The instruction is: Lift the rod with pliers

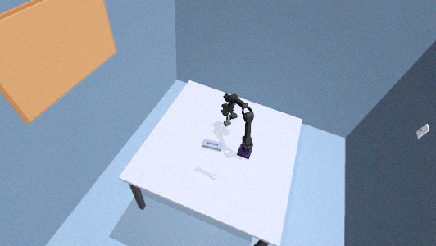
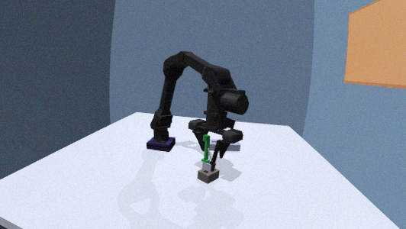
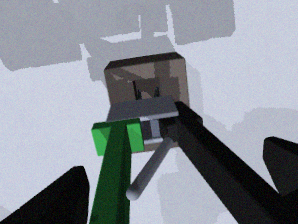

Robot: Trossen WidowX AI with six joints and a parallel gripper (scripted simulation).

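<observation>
Right now my gripper tip is 1 cm past the thin grey lever. Also, from my gripper tip: pale rod 2 cm ahead, 30 cm to the left, 9 cm below; then brown holster 1 cm behind, 9 cm below; then black handle 1 cm ahead, 1 cm to the right.
</observation>
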